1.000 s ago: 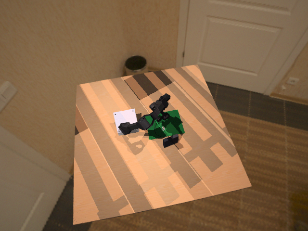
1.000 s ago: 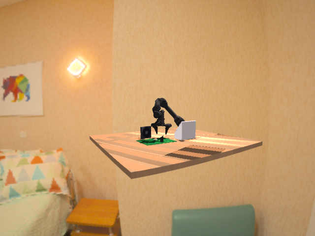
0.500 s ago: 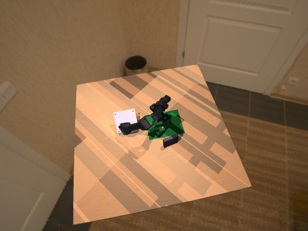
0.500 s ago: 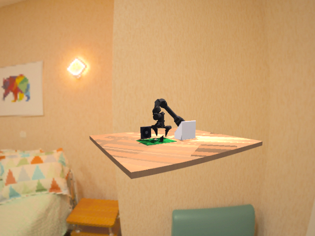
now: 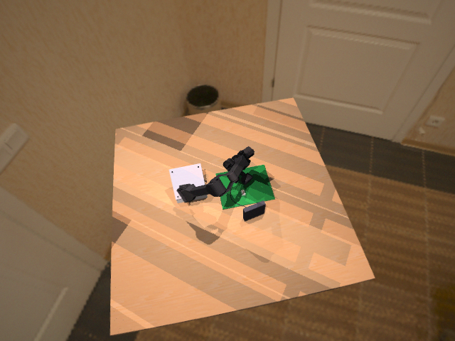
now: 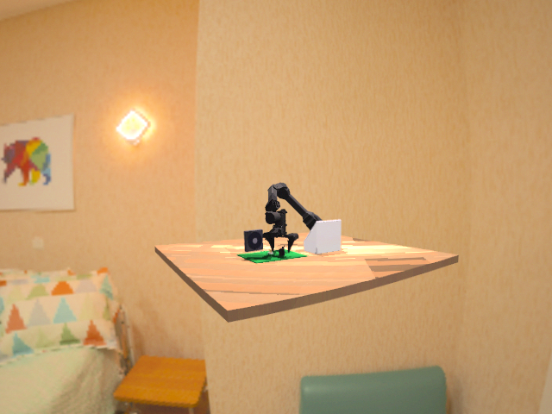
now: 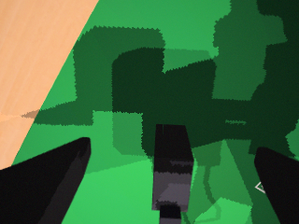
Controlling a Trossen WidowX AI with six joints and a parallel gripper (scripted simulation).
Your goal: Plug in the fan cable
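My gripper tip is now 10 mm past the black plug. Also, from my gripper tip: green board: 50 mm to the right, 40 mm below, 30 mm ahead; then pale pin header: 90 mm to the right, 30 mm below, 10 mm ahead; then black fan: 230 mm to the right, 40 mm ahead, 30 mm above.
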